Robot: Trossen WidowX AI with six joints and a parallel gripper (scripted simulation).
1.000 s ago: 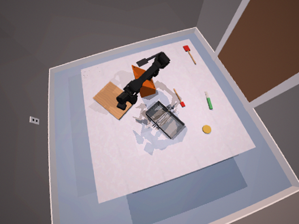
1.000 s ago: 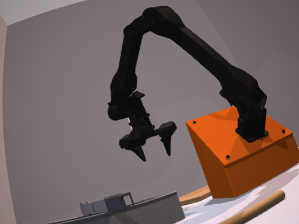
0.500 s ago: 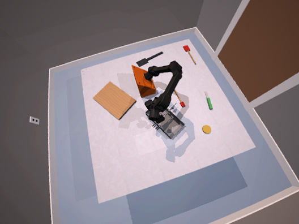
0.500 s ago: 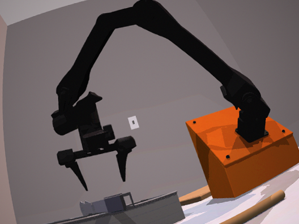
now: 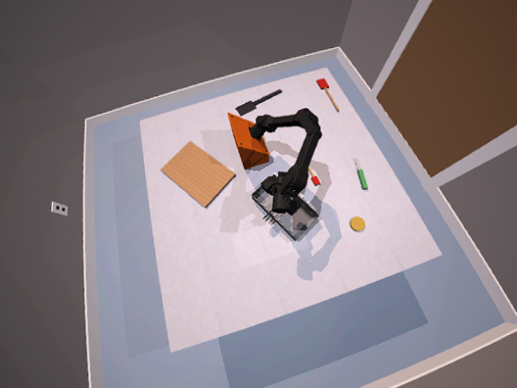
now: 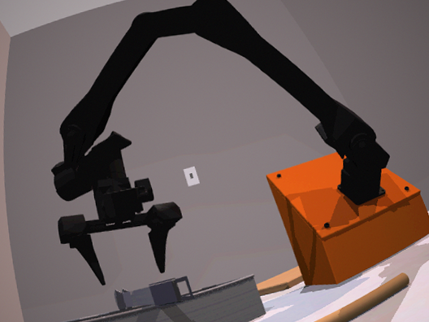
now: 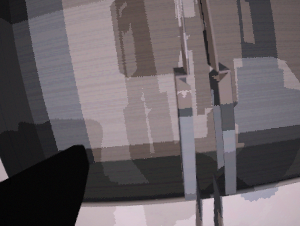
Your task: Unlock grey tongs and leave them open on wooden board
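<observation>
Now: the roasting tin 1 cm ahead of my gripper tip, 2 cm to the left of it and 7 cm below it. Round my gripper tip: black spatula 70 cm behind, 10 cm to the left, 10 cm below; wooden board 33 cm behind, 36 cm to the right, 9 cm below.
</observation>
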